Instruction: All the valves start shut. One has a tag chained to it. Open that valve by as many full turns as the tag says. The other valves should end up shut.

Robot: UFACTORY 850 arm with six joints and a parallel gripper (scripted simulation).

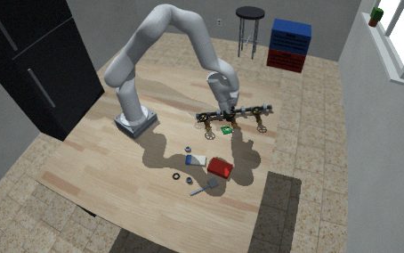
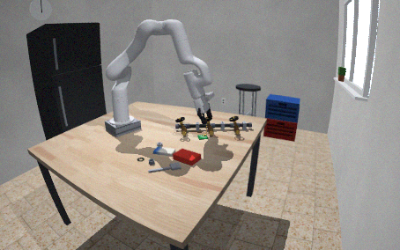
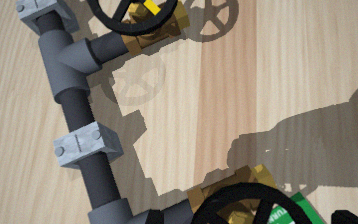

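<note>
Right now the green tag is 3 cm behind my hand, 5 cm to the right of it and 10 cm below it. The rest, counted from my hand: grey scraper (6 cm behind, 44 cm to the right, 10 cm below); red box (1 cm behind, 33 cm to the right, 9 cm below); white block (15 cm behind, 30 cm to the right, 10 cm below).
</note>
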